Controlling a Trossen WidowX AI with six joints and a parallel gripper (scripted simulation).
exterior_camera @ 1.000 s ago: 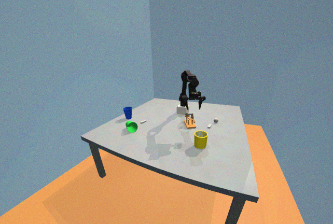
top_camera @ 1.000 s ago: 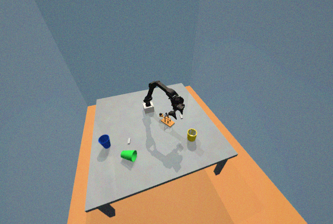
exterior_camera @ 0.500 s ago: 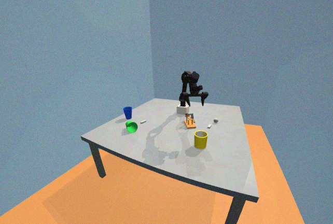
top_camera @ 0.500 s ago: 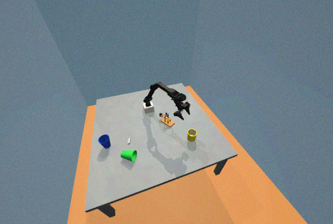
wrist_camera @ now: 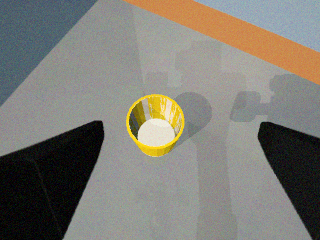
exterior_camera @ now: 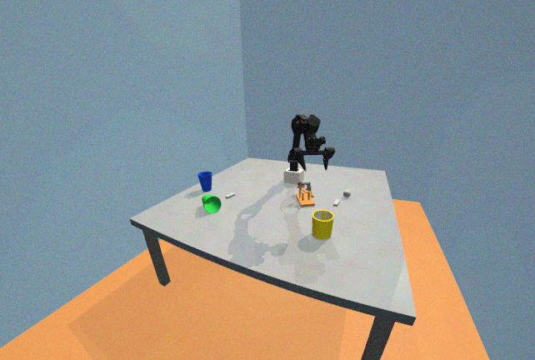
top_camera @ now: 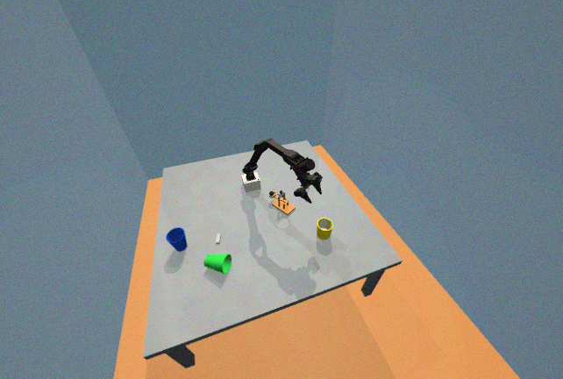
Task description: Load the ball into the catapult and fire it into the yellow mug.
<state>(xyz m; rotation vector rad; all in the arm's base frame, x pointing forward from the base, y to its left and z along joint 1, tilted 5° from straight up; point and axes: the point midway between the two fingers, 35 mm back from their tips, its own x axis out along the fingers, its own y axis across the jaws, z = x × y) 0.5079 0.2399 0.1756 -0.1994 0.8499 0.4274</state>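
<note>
My gripper tip is now 33 cm past the black ball, 15 cm to the left of it and 22 cm above it. Round my gripper tip: orange catapult (27 cm behind, 11 cm to the right, 23 cm below); then yellow mug (5 cm ahead, 5 cm to the left, 25 cm below); then pale grey ball (36 cm behind, 13 cm to the left, 26 cm below).
</note>
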